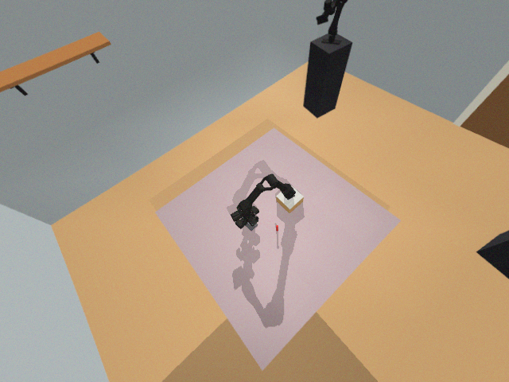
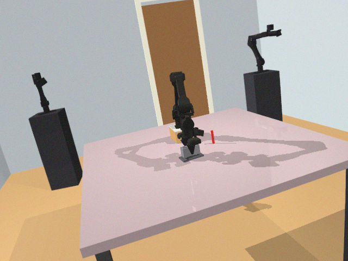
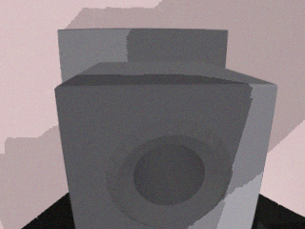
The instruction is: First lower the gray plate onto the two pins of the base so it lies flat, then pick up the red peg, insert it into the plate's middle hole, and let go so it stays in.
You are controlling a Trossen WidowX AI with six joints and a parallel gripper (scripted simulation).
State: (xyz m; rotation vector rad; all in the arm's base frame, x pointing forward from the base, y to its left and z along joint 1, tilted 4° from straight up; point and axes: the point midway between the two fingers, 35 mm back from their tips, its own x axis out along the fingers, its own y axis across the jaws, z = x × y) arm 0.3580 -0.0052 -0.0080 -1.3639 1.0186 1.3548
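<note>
Now: the dark base 20 mm below my gripper tip. Round my gripper tip: gray plate (30 mm above); then red peg (160 mm to the left, 140 mm behind, 20 mm above).
</note>
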